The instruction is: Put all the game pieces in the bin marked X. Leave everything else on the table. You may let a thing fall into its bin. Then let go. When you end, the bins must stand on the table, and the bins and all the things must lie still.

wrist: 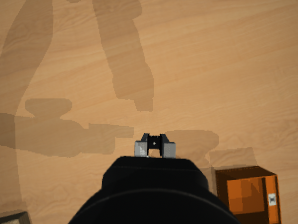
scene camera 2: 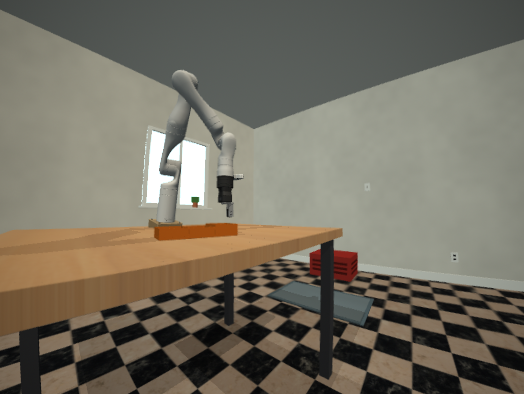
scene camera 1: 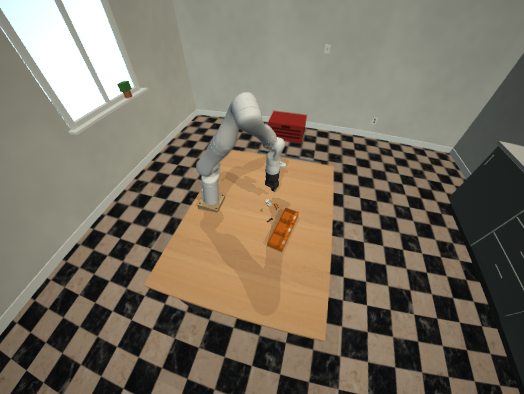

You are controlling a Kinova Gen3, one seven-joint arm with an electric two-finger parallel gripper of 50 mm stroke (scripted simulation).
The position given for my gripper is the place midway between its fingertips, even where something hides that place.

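My gripper (wrist: 154,141) in sight. Orange bin row (scene camera 2: 209,229) in sight too.
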